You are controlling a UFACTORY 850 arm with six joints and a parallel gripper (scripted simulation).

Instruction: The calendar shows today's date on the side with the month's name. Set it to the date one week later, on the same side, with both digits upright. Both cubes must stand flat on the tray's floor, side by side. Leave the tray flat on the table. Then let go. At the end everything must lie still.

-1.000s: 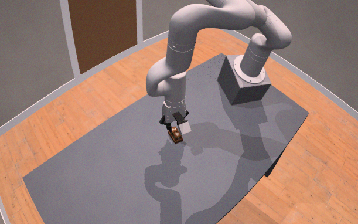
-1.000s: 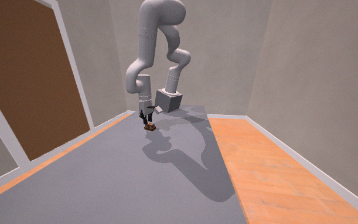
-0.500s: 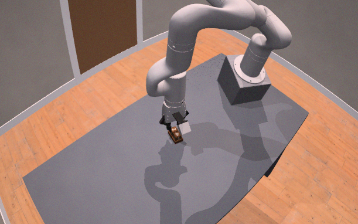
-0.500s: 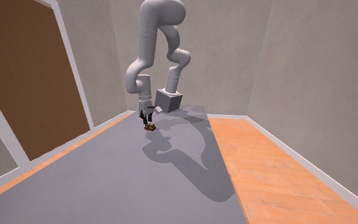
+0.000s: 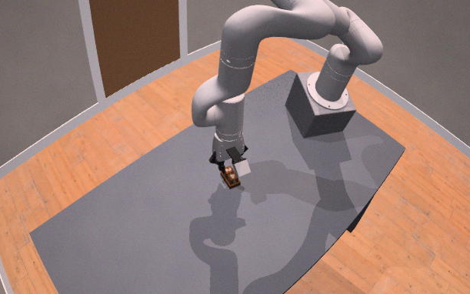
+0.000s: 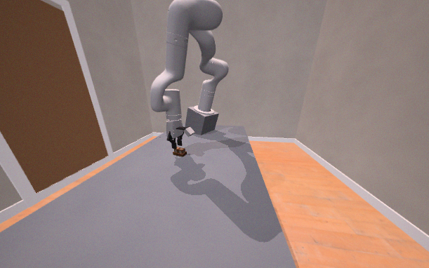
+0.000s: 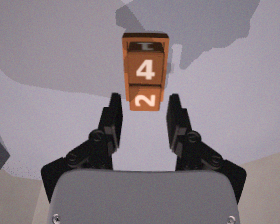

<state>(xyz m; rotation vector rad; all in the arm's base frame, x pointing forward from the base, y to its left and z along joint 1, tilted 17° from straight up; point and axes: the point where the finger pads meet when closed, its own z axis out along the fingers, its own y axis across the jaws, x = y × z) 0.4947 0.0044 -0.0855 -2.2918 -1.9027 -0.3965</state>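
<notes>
My hand is 4 cm above the number cube. The rest, counted from my hand: brown wooden calendar tray: 6 cm below, 2 cm to the left.
</notes>
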